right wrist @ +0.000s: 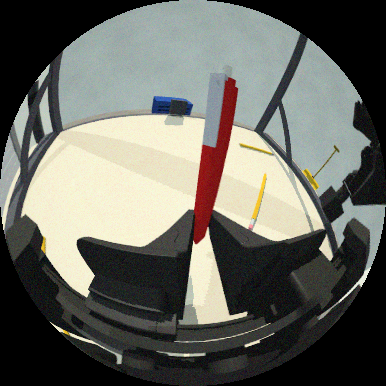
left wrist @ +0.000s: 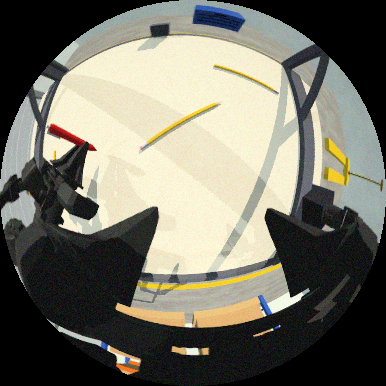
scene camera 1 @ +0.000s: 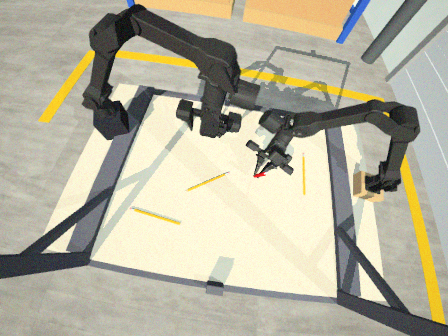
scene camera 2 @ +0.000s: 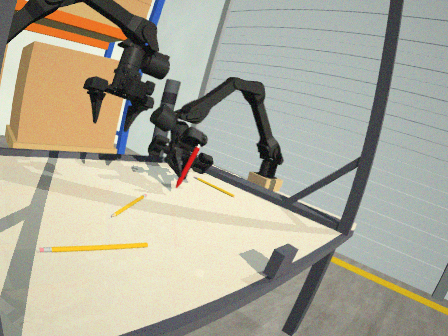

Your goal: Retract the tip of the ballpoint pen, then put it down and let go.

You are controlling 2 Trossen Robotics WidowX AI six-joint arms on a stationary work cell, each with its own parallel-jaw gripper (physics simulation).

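Seen in the pictures: left gripper, fingertip midpoint: (right wrist: 349, 193) (left wrist: 215, 213) (scene camera 2: 110, 127); right gripper, fingertip midpoint: (right wrist: 200, 214) (left wrist: 85, 141) (scene camera 1: 255, 176) (scene camera 2: 182, 177); left arm's base, link origin: (right wrist: 337, 197) (left wrist: 327, 212) (scene camera 1: 106, 112); right arm's base, link origin: (scene camera 1: 372, 185) (scene camera 2: 266, 176).
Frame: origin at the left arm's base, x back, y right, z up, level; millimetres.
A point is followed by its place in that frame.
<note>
A red ballpoint pen (scene camera 1: 259, 175) @[x -481, y 384, z -5 mm] (scene camera 2: 188, 167) @[x -481, y 383, z -18 mm] (left wrist: 70, 136) @[x -480, y 378, z -6 mm] (right wrist: 212, 170) @[x -489, y 378, z -3 mm] with a grey clip is tilted in the air above the table (scene camera 1: 260, 240) @[x -440, y 586, z -106 mm] (scene camera 2: 200, 280) @[x -153, y 570, z -106 mm]. Its pointed end is down between the fingers and its pale grey button end is up, clear of the fingers. Whether the writing tip sticks out cannot be made out. My right gripper (scene camera 2: 183, 172) @[x -482, y 373, z -49 mm] (right wrist: 200, 214) @[x -482, y 373, z -49 mm] is shut on the pen near its pointed end. My left gripper (scene camera 2: 111, 125) @[x -336, y 216, z 48 mm] (left wrist: 215, 213) @[x -336, y 216, z 48 mm] is open and empty, fingers pointing down, higher than the pen and to its left in scene camera 2.
Yellow pencils lie on the table: one (scene camera 1: 304, 174) @[x -705, y 400, z -99 mm] (scene camera 2: 215, 186) @[x -702, y 403, z -100 mm] right of the pen, one (scene camera 1: 207, 181) @[x -314, y 330, z -99 mm] (scene camera 2: 129, 205) @[x -303, y 335, z -101 mm] (left wrist: 180, 124) @[x -318, y 326, z -101 mm] to its left, one (scene camera 1: 156, 215) @[x -110, y 408, z -100 mm] (scene camera 2: 95, 247) @[x -99, y 408, z -101 mm] farther left. A dark block (scene camera 1: 215, 287) @[x -252, y 669, z -50 mm] (scene camera 2: 281, 261) @[x -222, y 675, z -63 mm] sits at the table edge.
</note>
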